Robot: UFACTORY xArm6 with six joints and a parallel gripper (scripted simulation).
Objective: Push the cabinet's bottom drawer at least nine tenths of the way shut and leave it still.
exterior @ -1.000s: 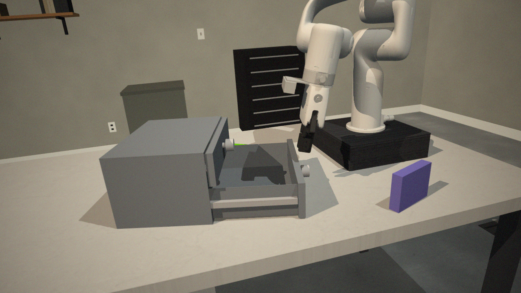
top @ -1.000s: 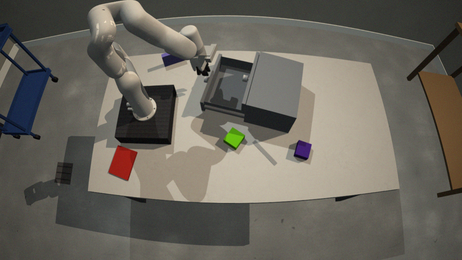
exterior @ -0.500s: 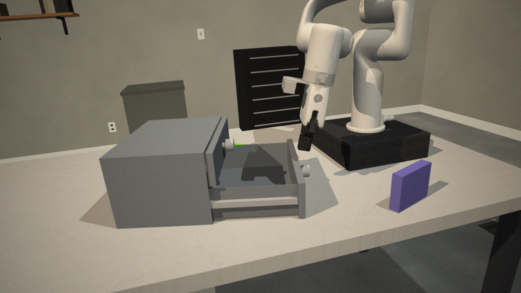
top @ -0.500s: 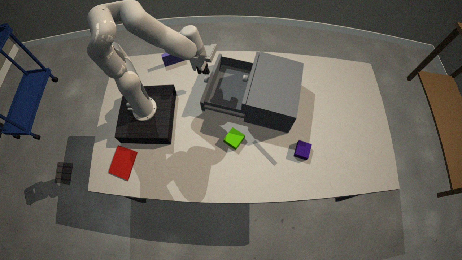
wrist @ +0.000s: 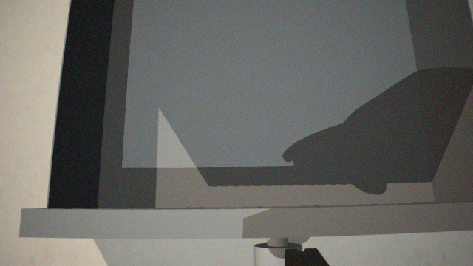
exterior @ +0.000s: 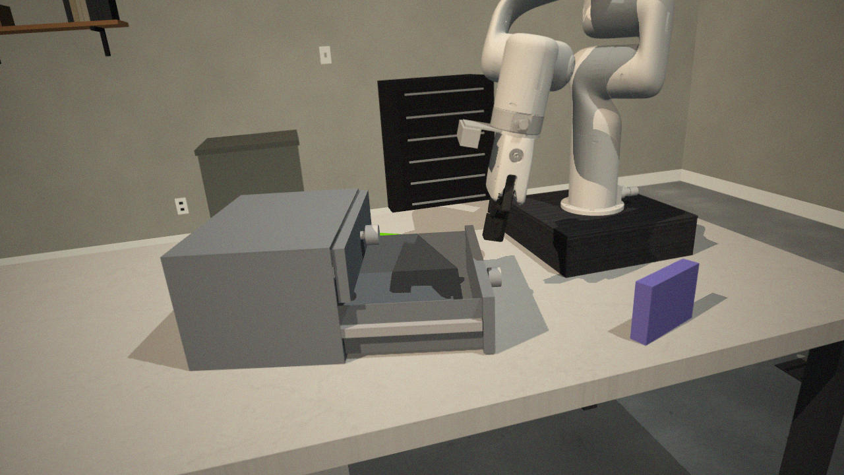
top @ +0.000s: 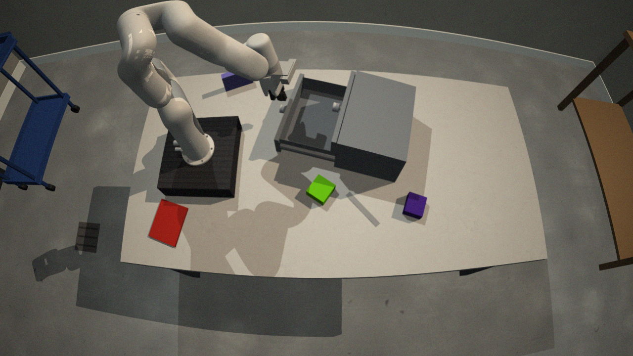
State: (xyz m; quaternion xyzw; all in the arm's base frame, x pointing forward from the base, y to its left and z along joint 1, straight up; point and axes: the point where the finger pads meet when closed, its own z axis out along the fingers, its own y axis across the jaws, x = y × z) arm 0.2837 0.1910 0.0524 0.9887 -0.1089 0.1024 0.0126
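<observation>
My hand is 130 mm short of the drawer, 30 mm to the left of it and 110 mm above it. The rest, counted from my hand: grey cabinet (230 mm ahead, 50 mm to the right, 60 mm below); green block (150 mm ahead, 290 mm to the right, 120 mm below); purple block (200 mm behind, 150 mm to the left, 90 mm below).
</observation>
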